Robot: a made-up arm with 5 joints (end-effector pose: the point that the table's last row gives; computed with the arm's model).
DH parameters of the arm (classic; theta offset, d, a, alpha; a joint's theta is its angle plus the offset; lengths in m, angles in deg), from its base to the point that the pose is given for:
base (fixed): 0 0.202 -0.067 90
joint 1: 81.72 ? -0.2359 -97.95
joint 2: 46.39 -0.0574 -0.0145 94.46
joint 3: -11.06 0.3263 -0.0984 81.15
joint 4: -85.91 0 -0.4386 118.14
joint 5: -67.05 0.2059 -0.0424 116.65
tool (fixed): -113.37 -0.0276 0 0
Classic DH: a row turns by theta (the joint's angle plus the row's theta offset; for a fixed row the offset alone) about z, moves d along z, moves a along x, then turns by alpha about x.
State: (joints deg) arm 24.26 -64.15 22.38 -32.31 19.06
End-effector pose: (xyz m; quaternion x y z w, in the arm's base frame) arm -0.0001 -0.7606 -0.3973 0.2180 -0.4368 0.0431 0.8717
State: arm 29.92 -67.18 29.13 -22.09 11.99
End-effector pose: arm 0.1527 -0.7003 -0.4867 0.3339 -0.5314 0.1127 0.7703
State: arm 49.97 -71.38 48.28 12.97 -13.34
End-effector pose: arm 0.6864 -0.4600 -0.3174 0.4601 -0.6949 0.4762 0.2806
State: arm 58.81 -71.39 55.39 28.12 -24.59
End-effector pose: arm 0.8061 -0.3661 -0.0886 0.3869 -0.6695 0.6325 0.0457
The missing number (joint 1, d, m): 0.0267
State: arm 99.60 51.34 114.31 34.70 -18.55
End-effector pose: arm -0.3021 -0.0364 0.8299 -0.5669 -0.1778 0.7246 0.3492
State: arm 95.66 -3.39 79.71 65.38 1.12
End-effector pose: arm 0.2391 -0.4583 0.7320 -0.0383 -0.5513 0.8259 0.1119
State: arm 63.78 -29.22 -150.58 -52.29 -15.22
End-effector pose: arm 0.0716 -0.7725 0.3004 0.3579 0.7256 -0.0872 0.5812
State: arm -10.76 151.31 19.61 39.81 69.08
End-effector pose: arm 0.1481 0.6337 0.3204 -0.8208 -0.1459 0.4398 0.3340
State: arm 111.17 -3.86 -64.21 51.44 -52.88
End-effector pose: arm 0.0516 -0.3070 -0.2849 0.5638 -0.6391 0.4244 0.3059
